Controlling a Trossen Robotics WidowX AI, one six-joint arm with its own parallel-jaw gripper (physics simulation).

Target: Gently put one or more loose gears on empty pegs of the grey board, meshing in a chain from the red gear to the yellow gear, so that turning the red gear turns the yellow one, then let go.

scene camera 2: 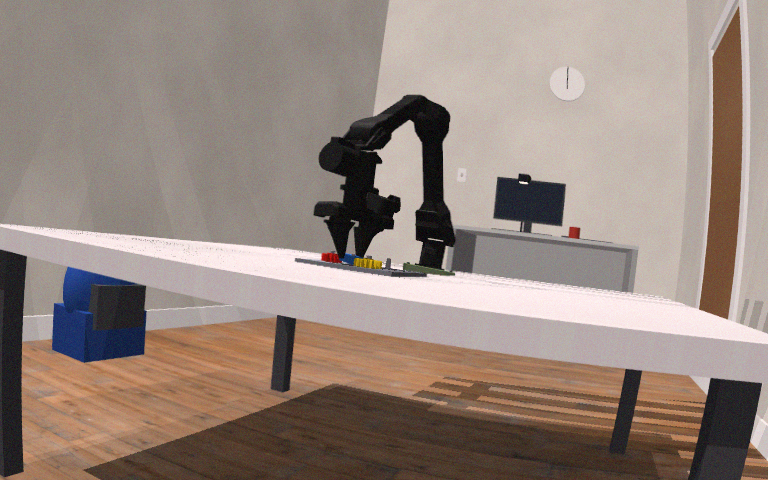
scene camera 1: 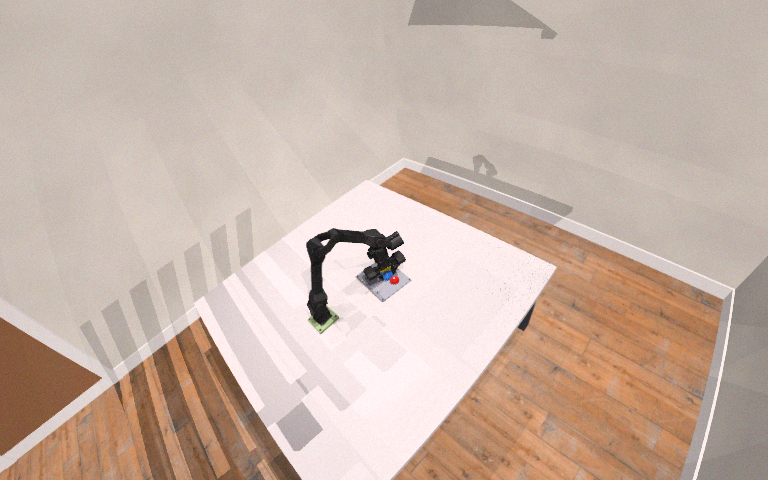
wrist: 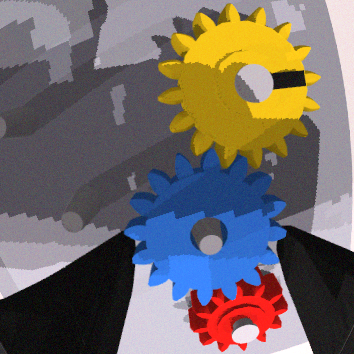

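Pixels of known places: gripper, fingertip midpoint: [scene camera 2: 350,259] [scene camera 1: 388,276] [wrist: 207,240]; arm's base, link origin: [scene camera 2: 429,267] [scene camera 1: 322,317].
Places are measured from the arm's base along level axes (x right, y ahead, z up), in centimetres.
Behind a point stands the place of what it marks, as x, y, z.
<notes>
My gripper [scene camera 1: 385,275] @[9.3, 33.5, 0.4] [scene camera 2: 351,255] @[9.3, 33.5, 0.4] [wrist: 207,240] @[9.3, 33.5, 0.4] is shut on the blue gear [scene camera 1: 387,276] @[9.8, 32.7, 1.4] [scene camera 2: 349,258] @[8.6, 36.1, 0.7] [wrist: 170,215] @[7.5, 32.8, 1.2], low over the grey board [scene camera 1: 383,292] @[13.0, 25.7, -0.5] [scene camera 2: 403,274] @[-2.6, 37.1, -0.9] [wrist: 45,175] @[4.9, 28.8, -0.5]. A peg tip [wrist: 211,244] @[8.8, 33.6, 1.6] shows in the lower part of the blue gear's hole; whether it is inside the hole or just below is unclear. The red gear [scene camera 1: 394,279] @[13.6, 33.2, 1.3] [scene camera 2: 330,257] @[12.7, 35.4, 0.4] [wrist: 215,320] @[12.6, 32.6, 1.0] is on its peg, partly covered by the blue gear's teeth in the wrist view. The yellow gear [scene camera 1: 386,269] [scene camera 2: 368,263] @[4.0, 38.4, 0.3] [wrist: 210,100] @[4.8, 35.2, 1.0] is on its peg, its teeth close to the blue ones.
Two bare pegs [wrist: 72,221] @[6.4, 30.0, 1.6] [wrist: 2,127] @[2.8, 29.2, 1.6] stand on the board to the left in the wrist view. The arm's green base plate [scene camera 1: 323,320] @[2.5, -1.2, 1.5] [scene camera 2: 428,269] @[-0.8, 5.2, -0.3] is on the white table [scene camera 1: 441,339] @[46.9, 21.5, -1.3] [scene camera 2: 226,277] @[7.2, 84.7, -2.2] near the board.
</notes>
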